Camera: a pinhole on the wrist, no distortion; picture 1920 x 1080 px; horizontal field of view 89.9 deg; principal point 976.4 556.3 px. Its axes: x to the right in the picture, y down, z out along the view. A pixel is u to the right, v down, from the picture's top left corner.
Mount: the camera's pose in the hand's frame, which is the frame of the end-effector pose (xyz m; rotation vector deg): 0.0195 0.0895 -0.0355 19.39 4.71 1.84
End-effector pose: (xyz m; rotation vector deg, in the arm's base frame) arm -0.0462 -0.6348 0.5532 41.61 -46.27 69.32
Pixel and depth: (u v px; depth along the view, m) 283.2 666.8 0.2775
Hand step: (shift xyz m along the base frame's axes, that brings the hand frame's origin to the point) -0.0792 -0.2856 0.0014
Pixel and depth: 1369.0 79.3 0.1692
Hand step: 0.0445 -0.0312 0.1338
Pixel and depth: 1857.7 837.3 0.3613
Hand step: -0.0696 -0.0528 0.4916
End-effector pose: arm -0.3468 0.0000 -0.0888 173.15 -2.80 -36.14
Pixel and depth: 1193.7 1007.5 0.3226
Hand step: -0.0205 -0.1481 -0.3252
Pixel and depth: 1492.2 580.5 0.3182
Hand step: 0.0970 -0.0205 -0.3184
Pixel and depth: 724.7 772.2 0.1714
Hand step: -0.0683 -0.0731 -0.1213
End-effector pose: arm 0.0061 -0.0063 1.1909 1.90 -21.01 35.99
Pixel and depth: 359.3 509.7 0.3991
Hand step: -0.2229 -0.2222 0.2660
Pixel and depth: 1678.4 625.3 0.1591
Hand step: 0.0448 0.1121 0.1491
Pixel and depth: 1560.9 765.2 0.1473
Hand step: 0.0119 0.1145 0.1356
